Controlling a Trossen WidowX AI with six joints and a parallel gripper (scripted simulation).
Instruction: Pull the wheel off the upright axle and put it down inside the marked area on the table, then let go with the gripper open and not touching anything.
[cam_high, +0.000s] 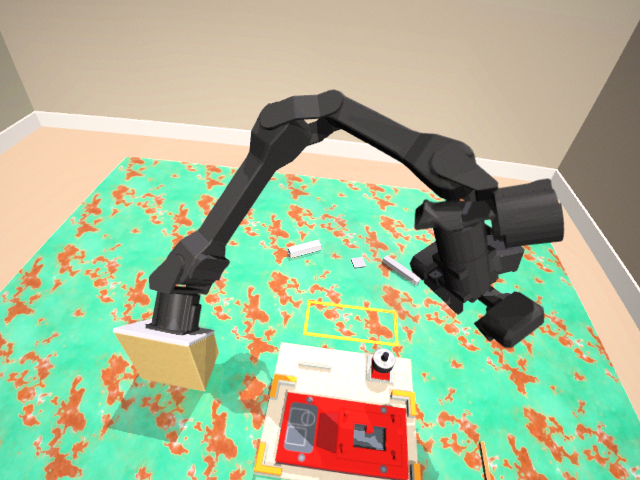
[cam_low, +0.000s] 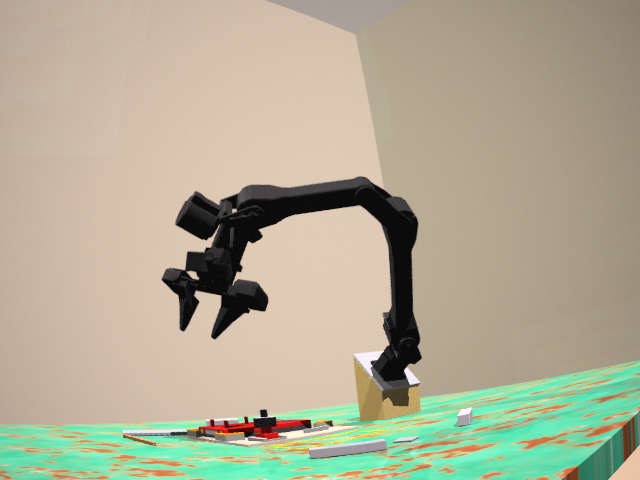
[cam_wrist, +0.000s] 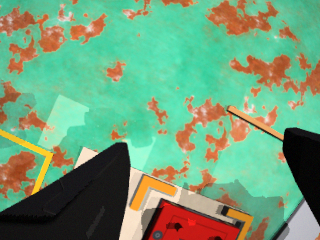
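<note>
My gripper tip is now 16 cm above the wheel, 10 cm past it and 1 cm to the right of it. Also, from my gripper tip: grey bar (27 cm to the left, 19 cm below, 7 cm behind); then black upright axle (16 cm below, 11 cm behind, 1 cm to the left).
</note>
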